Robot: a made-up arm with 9 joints. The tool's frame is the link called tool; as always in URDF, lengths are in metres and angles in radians. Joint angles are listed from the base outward. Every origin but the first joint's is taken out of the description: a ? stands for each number. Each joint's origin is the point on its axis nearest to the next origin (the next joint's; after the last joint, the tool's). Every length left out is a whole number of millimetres.
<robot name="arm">
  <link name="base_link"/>
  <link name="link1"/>
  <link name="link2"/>
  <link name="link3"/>
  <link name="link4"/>
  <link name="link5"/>
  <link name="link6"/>
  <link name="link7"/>
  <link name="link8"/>
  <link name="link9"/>
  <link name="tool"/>
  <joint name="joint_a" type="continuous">
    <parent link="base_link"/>
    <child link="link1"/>
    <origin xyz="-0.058 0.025 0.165" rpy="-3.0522 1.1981 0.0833"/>
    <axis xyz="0 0 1"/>
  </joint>
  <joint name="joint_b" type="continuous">
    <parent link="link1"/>
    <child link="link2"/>
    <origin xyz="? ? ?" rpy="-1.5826 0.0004 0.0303"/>
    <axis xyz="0 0 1"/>
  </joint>
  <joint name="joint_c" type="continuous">
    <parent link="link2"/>
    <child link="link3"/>
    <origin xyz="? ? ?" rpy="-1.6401 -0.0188 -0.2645"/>
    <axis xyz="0 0 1"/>
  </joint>
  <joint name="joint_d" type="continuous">
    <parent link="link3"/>
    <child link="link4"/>
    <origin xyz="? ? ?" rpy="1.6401 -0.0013 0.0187"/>
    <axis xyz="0 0 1"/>
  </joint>
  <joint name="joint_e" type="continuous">
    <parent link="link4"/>
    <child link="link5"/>
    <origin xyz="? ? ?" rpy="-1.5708 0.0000 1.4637"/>
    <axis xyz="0 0 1"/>
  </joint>
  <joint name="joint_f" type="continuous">
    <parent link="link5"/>
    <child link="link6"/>
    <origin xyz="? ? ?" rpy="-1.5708 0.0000 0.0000"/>
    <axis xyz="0 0 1"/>
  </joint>
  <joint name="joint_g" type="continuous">
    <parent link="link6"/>
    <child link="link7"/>
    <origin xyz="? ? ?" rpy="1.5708 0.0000 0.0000"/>
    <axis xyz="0 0 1"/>
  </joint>
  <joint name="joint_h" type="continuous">
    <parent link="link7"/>
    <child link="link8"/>
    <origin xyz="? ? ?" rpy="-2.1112 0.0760 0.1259"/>
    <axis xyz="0 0 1"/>
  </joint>
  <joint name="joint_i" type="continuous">
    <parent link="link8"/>
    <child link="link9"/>
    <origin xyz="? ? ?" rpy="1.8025 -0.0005 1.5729"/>
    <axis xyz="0 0 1"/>
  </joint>
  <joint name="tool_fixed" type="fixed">
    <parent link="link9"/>
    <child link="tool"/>
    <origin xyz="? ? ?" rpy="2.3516 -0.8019 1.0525"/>
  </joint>
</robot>
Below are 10 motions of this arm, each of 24 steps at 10 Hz.
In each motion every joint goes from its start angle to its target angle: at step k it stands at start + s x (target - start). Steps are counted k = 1, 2, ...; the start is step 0. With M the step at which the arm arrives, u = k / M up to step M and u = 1 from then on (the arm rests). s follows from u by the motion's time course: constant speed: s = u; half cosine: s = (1 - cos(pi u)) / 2; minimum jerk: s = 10 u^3 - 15 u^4 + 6 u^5.
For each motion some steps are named. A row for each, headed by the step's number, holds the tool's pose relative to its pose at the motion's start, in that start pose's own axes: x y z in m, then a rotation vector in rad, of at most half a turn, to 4 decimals.
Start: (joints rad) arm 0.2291 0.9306 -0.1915 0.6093 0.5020 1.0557 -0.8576 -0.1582 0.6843
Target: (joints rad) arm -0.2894 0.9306 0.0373 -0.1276 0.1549 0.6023 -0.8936 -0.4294 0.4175
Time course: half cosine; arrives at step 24
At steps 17, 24:
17: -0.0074 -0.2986 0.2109 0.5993 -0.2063 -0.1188
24: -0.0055 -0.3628 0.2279 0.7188 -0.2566 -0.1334

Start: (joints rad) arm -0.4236 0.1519 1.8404 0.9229 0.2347 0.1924 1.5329 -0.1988 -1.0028
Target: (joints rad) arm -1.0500 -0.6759 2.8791 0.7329 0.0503 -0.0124 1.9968 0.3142 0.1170
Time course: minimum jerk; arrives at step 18
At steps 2, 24:
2: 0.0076 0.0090 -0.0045 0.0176 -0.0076 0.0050
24: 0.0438 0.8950 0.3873 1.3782 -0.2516 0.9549

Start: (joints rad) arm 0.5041 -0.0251 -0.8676 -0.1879 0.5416 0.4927 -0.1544 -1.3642 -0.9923
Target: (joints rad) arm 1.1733 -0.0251 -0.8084 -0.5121 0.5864 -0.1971 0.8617 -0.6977 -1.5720
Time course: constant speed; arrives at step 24
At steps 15, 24:
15: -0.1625 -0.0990 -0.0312 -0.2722 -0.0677 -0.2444
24: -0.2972 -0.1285 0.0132 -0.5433 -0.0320 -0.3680

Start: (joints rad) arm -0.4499 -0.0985 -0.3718 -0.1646 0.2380 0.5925 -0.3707 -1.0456 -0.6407
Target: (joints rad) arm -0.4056 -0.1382 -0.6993 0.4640 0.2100 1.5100 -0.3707 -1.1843 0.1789
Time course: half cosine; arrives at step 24
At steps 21, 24:
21: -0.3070 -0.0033 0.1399 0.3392 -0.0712 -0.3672
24: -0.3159 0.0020 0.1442 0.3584 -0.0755 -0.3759

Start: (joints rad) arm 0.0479 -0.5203 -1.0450 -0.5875 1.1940 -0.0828 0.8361 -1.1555 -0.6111
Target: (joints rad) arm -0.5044 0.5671 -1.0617 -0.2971 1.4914 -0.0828 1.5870 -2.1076 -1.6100
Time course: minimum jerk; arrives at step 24
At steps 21, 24:
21: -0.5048 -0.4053 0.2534 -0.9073 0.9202 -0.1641
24: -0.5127 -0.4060 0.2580 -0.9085 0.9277 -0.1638

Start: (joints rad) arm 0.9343 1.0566 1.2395 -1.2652 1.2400 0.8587 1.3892 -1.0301 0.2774
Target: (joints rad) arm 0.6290 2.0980 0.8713 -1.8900 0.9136 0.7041 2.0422 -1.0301 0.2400
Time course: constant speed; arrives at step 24
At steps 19, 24:
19: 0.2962 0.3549 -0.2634 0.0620 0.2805 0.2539
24: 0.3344 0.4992 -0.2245 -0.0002 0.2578 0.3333

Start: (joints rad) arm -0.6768 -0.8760 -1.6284 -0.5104 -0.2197 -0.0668 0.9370 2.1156 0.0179
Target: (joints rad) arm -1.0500 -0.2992 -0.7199 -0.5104 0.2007 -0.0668 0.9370 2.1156 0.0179
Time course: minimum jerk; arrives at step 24
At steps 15, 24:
15: -0.2539 -0.1433 -0.1715 -0.5179 0.7695 -0.4203
24: -0.4099 -0.1771 -0.2175 -0.6335 1.1569 -0.5374

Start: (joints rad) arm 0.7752 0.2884 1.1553 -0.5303 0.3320 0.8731 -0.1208 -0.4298 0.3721
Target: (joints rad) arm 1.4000 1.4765 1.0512 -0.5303 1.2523 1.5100 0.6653 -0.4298 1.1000
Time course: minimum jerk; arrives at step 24
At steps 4, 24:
4: -0.0172 -0.0104 0.0051 -0.0236 -0.0443 -0.0262
24: -0.3230 -0.3116 -0.3246 0.7478 -1.5707 0.4893

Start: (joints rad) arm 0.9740 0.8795 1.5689 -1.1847 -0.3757 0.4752 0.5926 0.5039 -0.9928
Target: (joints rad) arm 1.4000 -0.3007 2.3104 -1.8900 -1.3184 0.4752 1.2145 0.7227 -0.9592
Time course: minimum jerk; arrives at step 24
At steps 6, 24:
6: -0.1134 -0.0763 -0.0461 -0.0003 0.0816 -0.1670
24: -0.8348 -0.1266 -0.1405 -0.1049 0.8014 -0.9401

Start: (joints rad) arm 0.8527 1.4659 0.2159 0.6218 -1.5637 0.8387 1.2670 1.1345 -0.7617
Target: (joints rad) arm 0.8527 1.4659 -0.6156 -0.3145 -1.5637 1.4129 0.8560 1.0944 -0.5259
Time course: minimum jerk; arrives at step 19
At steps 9, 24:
9: 0.0895 0.0177 0.0560 0.3810 -0.3820 -0.1426
24: 0.2428 0.2209 -0.0084 1.1435 -0.5795 -0.1869

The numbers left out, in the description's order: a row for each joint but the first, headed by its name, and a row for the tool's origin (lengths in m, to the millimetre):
joint_b: -0.040 0.247 0.000
joint_c: 0.187 0.051 0.000
joint_d: 0.020 -0.080 0.000
joint_e: -0.220 -0.015 0.000
joint_f: -0.202 -0.107 0.000
joint_g: 0.005 0.217 0.000
joint_h: 0.135 0.073 0.000
joint_i: 0.274 0.282 0.000
tool: -0.261 0.296 0.000

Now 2 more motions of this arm.
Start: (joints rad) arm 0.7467 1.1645 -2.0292 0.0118 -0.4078 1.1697 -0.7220 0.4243 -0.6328
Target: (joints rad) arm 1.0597 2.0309 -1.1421 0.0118 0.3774 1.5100 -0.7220 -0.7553 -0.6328
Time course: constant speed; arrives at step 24
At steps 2, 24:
2: -0.0135 -0.0079 -0.0071 -0.0790 0.0599 0.0039
24: -0.5561 -0.2536 -0.3592 -0.4659 1.4561 -0.2885

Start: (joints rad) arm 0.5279 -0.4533 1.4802 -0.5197 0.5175 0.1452 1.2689 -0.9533 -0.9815
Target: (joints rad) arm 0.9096 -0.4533 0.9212 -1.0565 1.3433 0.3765 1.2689 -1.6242 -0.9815
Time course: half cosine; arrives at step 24
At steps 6, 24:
6: -0.0140 0.0309 -0.1021 0.1152 0.0564 -0.0231
24: 0.0859 0.5330 -0.4325 0.7415 0.2920 0.3473

